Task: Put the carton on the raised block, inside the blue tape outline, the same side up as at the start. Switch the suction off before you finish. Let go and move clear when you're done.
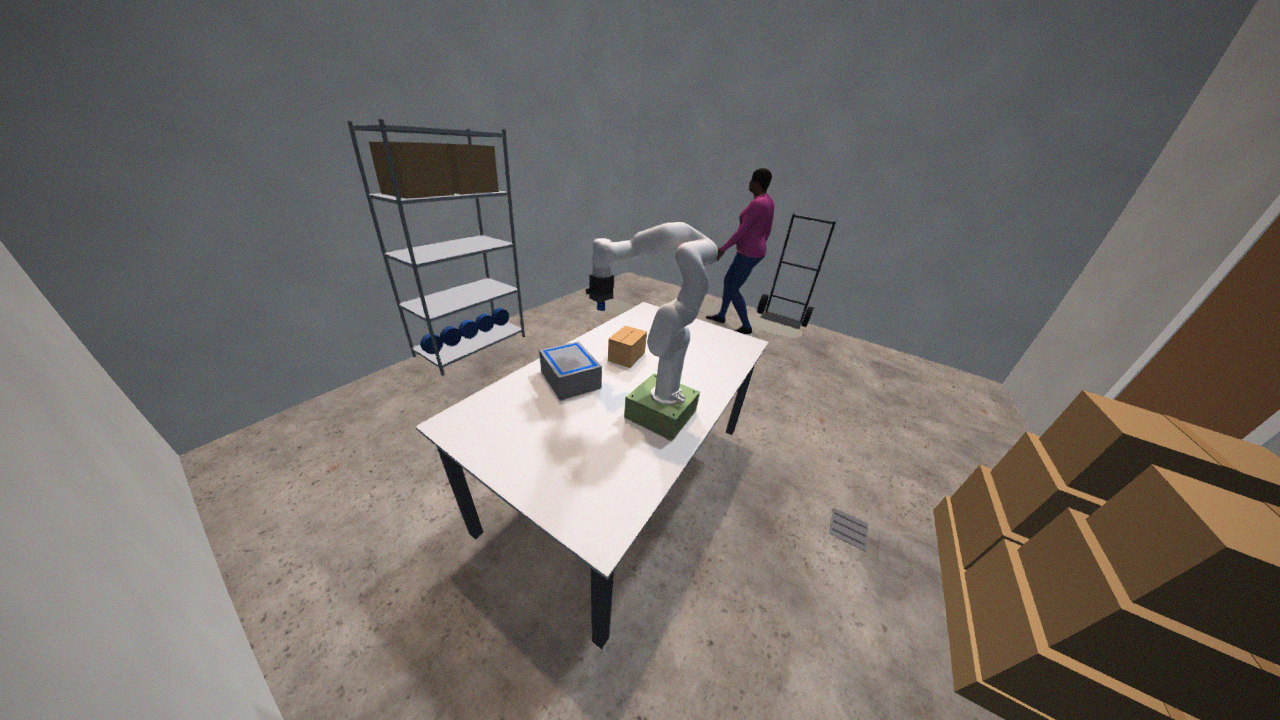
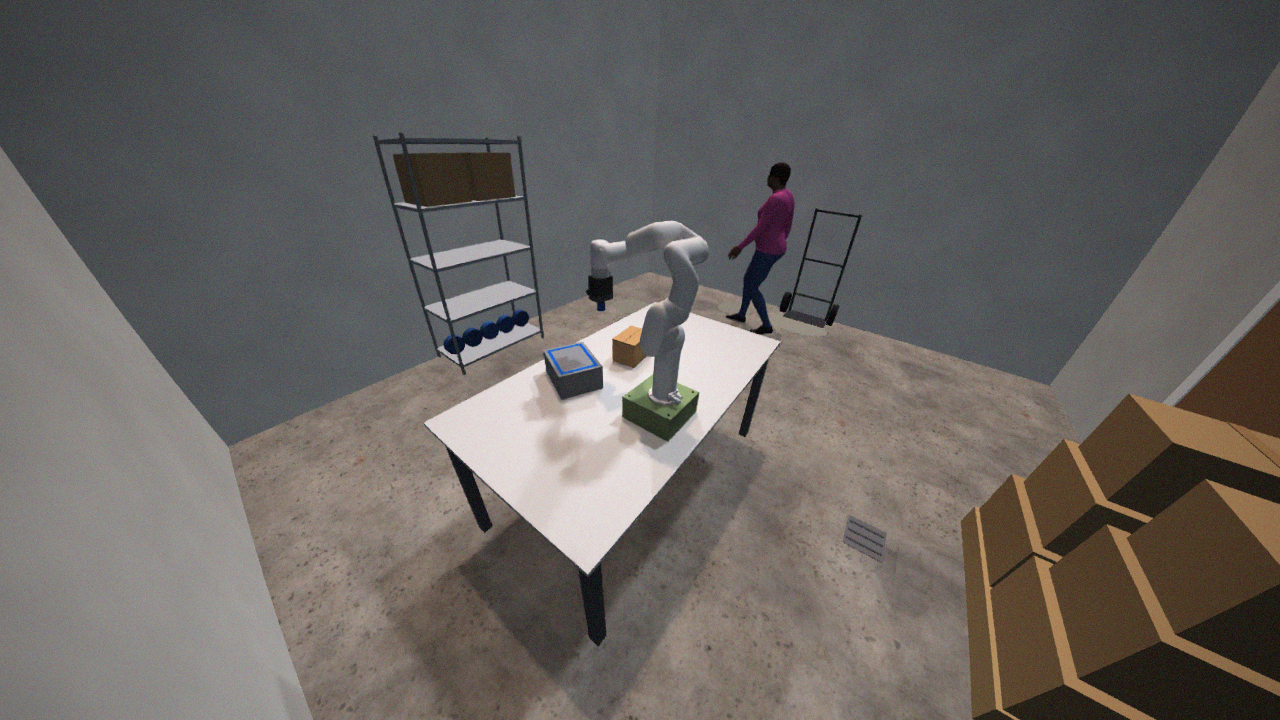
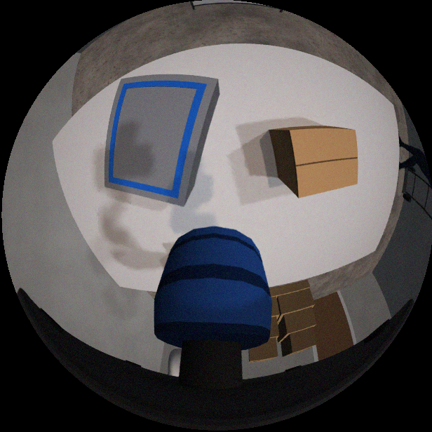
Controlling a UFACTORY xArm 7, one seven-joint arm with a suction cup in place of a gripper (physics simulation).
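Pixels of known places: hand, tool point: (image 1: pixel 601 309) (image 2: pixel 601 309); arm's base, link origin: (image 1: pixel 666 395) (image 2: pixel 663 395).
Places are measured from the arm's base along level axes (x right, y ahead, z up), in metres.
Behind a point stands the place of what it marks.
The carton (image 1: pixel 626 346) @[x 0.146, y 0.369, z 0.011 m] (image 2: pixel 629 347) @[x 0.146, y 0.370, z 0.005 m] (image 3: pixel 326 162) is a small brown box standing on the white table, with a seam line across its top. The raised block (image 1: pixel 577 383) @[x -0.179, y 0.342, z -0.042 m] (image 2: pixel 580 381) @[x -0.169, y 0.339, z -0.036 m] (image 3: pixel 199 145) is grey and stands beside the carton, apart from it. The blue tape outline (image 1: pixel 591 364) @[x -0.091, y 0.353, z 0.013 m] (image 2: pixel 592 366) @[x -0.100, y 0.341, z 0.012 m] (image 3: pixel 187 142) lies on the block's top, and no object stands inside it. My gripper (image 1: pixel 600 305) (image 2: pixel 600 306) (image 3: pixel 214 235), a blue suction cup, hangs in the air above the table, apart from the carton and the block. It is open, with nothing on it.
The arm's green base (image 1: pixel 660 416) @[x -0.102, y -0.057, z -0.014 m] (image 2: pixel 659 417) @[x -0.099, y -0.073, z -0.009 m] stands on the white table (image 1: pixel 501 447) @[x -0.576, y 0.284, z -0.107 m] (image 2: pixel 510 447) @[x -0.554, y 0.245, z -0.107 m] (image 3: pixel 310 240), near the carton and block. A shelf rack (image 1: pixel 512 232) (image 2: pixel 531 241), a person (image 1: pixel 754 223) (image 2: pixel 775 223), a hand truck and stacked boxes stand off the table.
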